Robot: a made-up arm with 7 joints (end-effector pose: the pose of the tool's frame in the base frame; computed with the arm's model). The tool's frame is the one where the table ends.
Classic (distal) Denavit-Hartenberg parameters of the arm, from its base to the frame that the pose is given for. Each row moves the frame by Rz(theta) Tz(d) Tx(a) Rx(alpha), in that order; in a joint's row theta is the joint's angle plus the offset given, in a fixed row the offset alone. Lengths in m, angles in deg.
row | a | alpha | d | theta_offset
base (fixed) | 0 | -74.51 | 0 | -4.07
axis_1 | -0.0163 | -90 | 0.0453 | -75.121
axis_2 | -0.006 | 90 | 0 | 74
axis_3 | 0.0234 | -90 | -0.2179 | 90
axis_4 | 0.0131 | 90 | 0.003 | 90
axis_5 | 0.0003 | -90 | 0.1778 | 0
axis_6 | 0.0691 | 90 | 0 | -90
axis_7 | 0 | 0 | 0.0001 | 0
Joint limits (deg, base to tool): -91.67..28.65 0..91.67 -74.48..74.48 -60..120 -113..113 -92.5..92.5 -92.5..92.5
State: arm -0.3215 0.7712 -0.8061 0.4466 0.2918 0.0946 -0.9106
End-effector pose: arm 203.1 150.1 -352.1 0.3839 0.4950 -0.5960 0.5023
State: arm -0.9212 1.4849 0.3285 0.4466 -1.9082 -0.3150 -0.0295
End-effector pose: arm 219.7 345.2 202.3 -0.3097 -0.5654 0.0398 0.7634
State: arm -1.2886 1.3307 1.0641 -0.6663 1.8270 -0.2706 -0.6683
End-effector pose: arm -23.3 163.6 215.2 0.5651 0.0290 0.8136 0.1334
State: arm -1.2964 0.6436 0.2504 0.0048 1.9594 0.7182 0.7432
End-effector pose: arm 284.2 169.3 168.1 0.4899 -0.2926 0.8186 0.0646
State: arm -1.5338 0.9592 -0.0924 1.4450 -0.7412 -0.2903 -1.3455
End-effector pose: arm 387.6 322.2 42.7 0.0724 -0.2009 -0.3419 0.9152
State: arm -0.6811 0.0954 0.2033 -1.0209 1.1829 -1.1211 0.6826
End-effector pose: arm 139.9 3.4 15.0 0.2732 -0.9301 0.1573 0.1887
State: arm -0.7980 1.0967 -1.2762 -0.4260 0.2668 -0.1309 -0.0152
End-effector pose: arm 201.7 12.1 -192.8 0.4986 -0.1868 -0.5890 0.6080
